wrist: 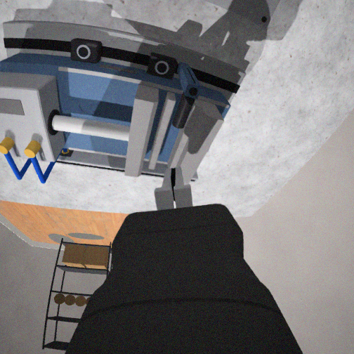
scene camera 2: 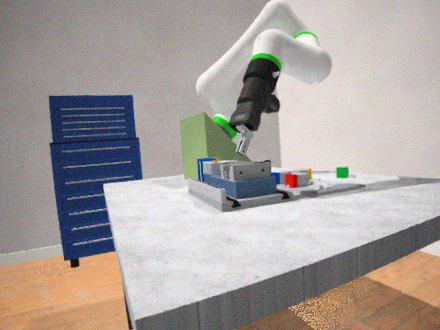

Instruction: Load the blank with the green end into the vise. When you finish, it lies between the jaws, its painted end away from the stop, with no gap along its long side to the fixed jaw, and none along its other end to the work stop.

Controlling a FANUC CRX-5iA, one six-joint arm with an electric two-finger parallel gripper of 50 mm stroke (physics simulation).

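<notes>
The vise (scene camera 2: 252, 188) (wrist: 100, 90) has a blue body and grey jaws. In the wrist view, the moving jaw (wrist: 141, 132) stands left and the fixed jaw (wrist: 204, 131) right, with narrow grey strips between them. The work stop (wrist: 187, 90), a blue arm with a dark rod, reaches over the jaws' far end. No green end shows in the vise. A green block face (scene camera 2: 342, 172) shows on the table at the right; whether a grey body lies behind it is hidden. My gripper (scene camera 2: 242, 152) (wrist: 174, 177) is shut and empty, above the vise by the fixed jaw's near end.
Red (scene camera 2: 290, 180), blue (scene camera 2: 275, 177) and yellow (scene camera 2: 308, 173) painted ends show right of the vise, near a grey plate. A tall green box (scene camera 2: 194, 145) stands behind the vise. Blue hoses (wrist: 44, 172) rise beside its grey cylinder housing (wrist: 25, 120). Two black clamps (wrist: 84, 51) (wrist: 162, 67) sit along the base.
</notes>
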